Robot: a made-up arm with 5 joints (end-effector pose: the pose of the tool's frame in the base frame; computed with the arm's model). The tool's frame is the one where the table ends.
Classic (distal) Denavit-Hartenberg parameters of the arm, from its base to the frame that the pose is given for. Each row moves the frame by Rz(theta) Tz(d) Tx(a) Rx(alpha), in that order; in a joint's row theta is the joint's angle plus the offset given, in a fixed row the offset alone. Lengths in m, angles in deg.
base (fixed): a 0; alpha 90; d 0.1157; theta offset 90
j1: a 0.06; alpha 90; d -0.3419; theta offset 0
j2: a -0.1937; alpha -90; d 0.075; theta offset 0
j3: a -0.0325; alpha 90; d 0.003; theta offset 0
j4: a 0.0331; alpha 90; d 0.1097; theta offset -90
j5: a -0.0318; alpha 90; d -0.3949; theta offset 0
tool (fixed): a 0; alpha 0; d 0.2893; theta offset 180
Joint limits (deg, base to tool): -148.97..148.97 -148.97..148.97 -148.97..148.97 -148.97..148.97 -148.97..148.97
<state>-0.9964 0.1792 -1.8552 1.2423 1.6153</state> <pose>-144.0 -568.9 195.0 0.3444 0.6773 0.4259 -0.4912</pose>
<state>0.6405 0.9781 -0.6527 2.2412 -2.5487</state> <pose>-784.4 -342.2 -325.8 0.0996 -0.8411 -0.0791 0.5258</pose>
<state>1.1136 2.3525 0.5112 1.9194 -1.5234</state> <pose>-890.0 435.6 125.2 0.6789 -0.4521 0.1145 0.5671</pose>
Working (the frame after each row of the table, in the pose's form):
after base (fixed): 0.0 0.0 115.7 0.5000 0.5000 0.5000 0.5000
after j1: -341.9 26.5 169.5 0.3737 -0.6003 -0.6003 -0.3737
after j2: -479.4 154.0 258.9 0.2095 0.9005 -0.0863 -0.3711
after j3: -501.6 176.2 267.9 0.3910 -0.8103 0.4365 -0.0037
after j4: -452.2 219.7 174.1 0.7835 -0.2381 0.4487 -0.3579
after j5: -786.7 220.4 -38.3 0.5671 -0.1145 -0.4521 -0.6789

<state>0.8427 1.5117 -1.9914 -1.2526 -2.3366</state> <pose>-954.5 347.6 272.6 0.5005 0.2210 -0.8180 -0.1778</pose>
Working (the frame after each row of the table, in the pose's form):
after base (fixed): 0.0 0.0 115.7 0.5000 0.5000 0.5000 0.5000
after j1: -341.9 39.9 160.5 0.2892 -0.6453 -0.6453 -0.2892
after j2: -535.3 88.3 102.0 0.3559 0.9341 0.0105 0.0276
after j3: -521.8 64.7 120.1 0.1997 -0.5063 -0.3577 0.7588
after j4: -609.6 13.3 172.9 0.3591 0.7452 -0.4480 0.3391
after j5: -694.9 327.5 398.7 0.1778 -0.8180 -0.2210 0.5005

